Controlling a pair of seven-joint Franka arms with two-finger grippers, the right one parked.
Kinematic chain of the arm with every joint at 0, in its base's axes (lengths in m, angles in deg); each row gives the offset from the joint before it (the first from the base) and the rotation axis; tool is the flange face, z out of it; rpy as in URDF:
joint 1: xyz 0 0 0.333 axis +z
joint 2: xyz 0 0 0 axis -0.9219 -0.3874 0
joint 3: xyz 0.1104 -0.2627 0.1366 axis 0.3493 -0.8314 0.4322
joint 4: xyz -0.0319 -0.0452 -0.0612 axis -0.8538 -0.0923 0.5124
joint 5: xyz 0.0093 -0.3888 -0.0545 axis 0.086 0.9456 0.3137
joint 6: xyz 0 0 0 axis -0.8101 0.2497 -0.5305
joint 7: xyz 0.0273 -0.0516 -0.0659 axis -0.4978 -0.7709 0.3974
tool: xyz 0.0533 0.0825 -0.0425 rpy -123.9 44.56 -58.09
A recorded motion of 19 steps. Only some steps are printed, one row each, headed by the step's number.
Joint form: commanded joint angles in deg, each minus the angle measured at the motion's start. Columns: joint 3, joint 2, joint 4, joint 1, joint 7, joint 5, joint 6.
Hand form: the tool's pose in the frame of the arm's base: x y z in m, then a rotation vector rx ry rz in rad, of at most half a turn. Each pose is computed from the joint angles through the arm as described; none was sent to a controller.
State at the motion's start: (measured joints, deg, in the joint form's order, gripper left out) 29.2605 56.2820 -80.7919 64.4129 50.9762 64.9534 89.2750
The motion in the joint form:
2: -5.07 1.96 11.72 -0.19 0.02 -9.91 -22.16
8: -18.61 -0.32 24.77 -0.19 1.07 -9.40 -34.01
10: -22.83 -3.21 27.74 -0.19 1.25 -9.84 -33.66
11: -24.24 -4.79 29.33 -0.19 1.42 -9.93 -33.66
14: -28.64 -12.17 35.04 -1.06 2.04 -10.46 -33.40
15: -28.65 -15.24 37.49 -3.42 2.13 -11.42 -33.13
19: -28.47 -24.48 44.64 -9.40 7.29 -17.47 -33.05
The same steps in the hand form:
2: 0.5291 -0.1137 0.3548 -2.7726 -0.9067 0.0810
8: 0.5222 -0.2396 0.4241 -2.8550 -0.6588 0.0770
10: 0.5192 -0.2800 0.4239 -2.9062 -0.5635 0.0723
11: 0.5204 -0.2939 0.4231 -2.9266 -0.5373 0.0791
14: 0.5239 -0.3445 0.4049 -2.9961 -0.4385 0.1463
15: 0.5234 -0.3679 0.3946 -3.0130 -0.3817 0.1554
19: 0.5254 -0.4219 0.3550 -2.9947 -0.3471 0.1274

